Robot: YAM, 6 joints.
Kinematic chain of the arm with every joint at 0, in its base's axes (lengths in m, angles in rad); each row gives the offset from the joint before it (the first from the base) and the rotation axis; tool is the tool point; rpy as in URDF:
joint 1: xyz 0 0 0.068 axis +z
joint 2: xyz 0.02 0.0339 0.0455 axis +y
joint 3: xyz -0.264 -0.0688 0 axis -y
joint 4: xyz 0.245 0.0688 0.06 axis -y
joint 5: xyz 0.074 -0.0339 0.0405 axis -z
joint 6: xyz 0.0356 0 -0.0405 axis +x
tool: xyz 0 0 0 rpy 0 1.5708 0
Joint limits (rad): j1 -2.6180..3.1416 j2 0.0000..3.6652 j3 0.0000..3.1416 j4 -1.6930..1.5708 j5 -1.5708..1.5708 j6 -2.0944..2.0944
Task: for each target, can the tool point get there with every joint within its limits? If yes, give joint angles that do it. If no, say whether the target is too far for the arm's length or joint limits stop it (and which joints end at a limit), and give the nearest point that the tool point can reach.
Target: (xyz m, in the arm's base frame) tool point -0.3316 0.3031 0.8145
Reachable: no: too far | nearest point -0.2560 0.2340 0.6472 | short by 0.196 m
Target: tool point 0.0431 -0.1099 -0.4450
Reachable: no: joint limits stop it (at a limit: joint 2) | nearest point 0.0521 -0.1328 -0.3645 | short by 0.084 m
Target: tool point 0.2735 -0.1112 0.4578
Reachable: yes | joints -0.2744 1.4167 1.6071 -0.4428 1.1813 -0.8440
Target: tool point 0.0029 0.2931 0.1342
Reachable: yes | joints 1.5591 1.7896 0.4148 1.2979 -0.0159 -1.0067
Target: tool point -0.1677 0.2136 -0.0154
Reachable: yes | joints 2.2736 2.5488 1.2533 -1.2917 0.2878 -1.6145
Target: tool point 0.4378 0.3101 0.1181
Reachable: yes | joints 0.6195 2.5385 1.5878 1.1287 0.0481 0.0153
